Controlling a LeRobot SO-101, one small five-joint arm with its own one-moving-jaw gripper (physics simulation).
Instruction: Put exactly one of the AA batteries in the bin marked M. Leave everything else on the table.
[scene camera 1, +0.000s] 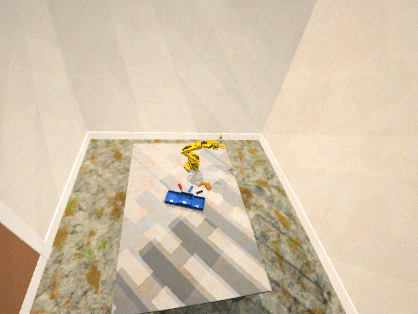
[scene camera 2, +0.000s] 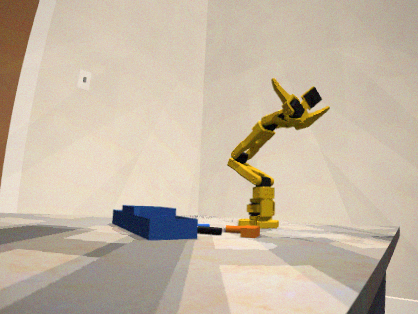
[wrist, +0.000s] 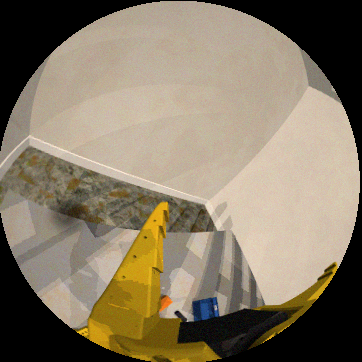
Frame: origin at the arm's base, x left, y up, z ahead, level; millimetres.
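Seen in the pictures: hand, tool point: (scene camera 1: 227, 147) (scene camera 2: 327, 107) (wrist: 167, 209); arm's base, link origin: (scene camera 1: 191, 169).
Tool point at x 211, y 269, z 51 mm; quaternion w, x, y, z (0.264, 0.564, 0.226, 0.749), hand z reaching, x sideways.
Note:
Pixels of each thing's top centre, then the offset from my tool point to it.
- blue three-part bin, top centre: (scene camera 2: 148, 206) (wrist: 216, 329) (scene camera 1: 185, 197) dx -285, dy -223, dz +233 mm
- small red cylinder, top centre: (scene camera 1: 180, 186) dx -308, dy -255, dz +117 mm
- small blue cylinder, top centre: (scene camera 2: 197, 223) (scene camera 1: 190, 188) dx -239, dy -255, dz +135 mm
- small black cylinder, top centre: (scene camera 2: 208, 226) (wrist: 182, 316) (scene camera 1: 199, 191) dx -183, dy -255, dz +166 mm
- orange object, top centre: (scene camera 2: 250, 226) (wrist: 163, 303) (scene camera 1: 207, 185) dx -116, dy -252, dz +123 mm
A blue three-part bin (scene camera 1: 181, 198) (scene camera 2: 172, 229) (wrist: 204, 310) stands on the table. Its compartments have pale labels, but the letters are too small to read, so I cannot tell which is M. A small red cylinder (scene camera 1: 180, 186), a small blue cylinder (scene camera 1: 190, 189) (scene camera 2: 204, 225) and a small black cylinder (scene camera 1: 199, 192) (scene camera 2: 210, 230) (wrist: 180, 315) lie beside the bin on the arm's side. They look like batteries, but their type is not readable. My gripper (scene camera 1: 224, 142) (scene camera 2: 301, 93) (wrist: 249, 234) is wide open and empty, high above the table and well away from the cylinders and bin.
An orange object (scene camera 1: 207, 185) (scene camera 2: 250, 231) (wrist: 165, 302) with a narrow part and a thicker block lies near the black cylinder. The yellow arm base (scene camera 1: 190, 166) (scene camera 2: 262, 223) stands on the table behind these things. The table's right edge shows in scene camera 2.

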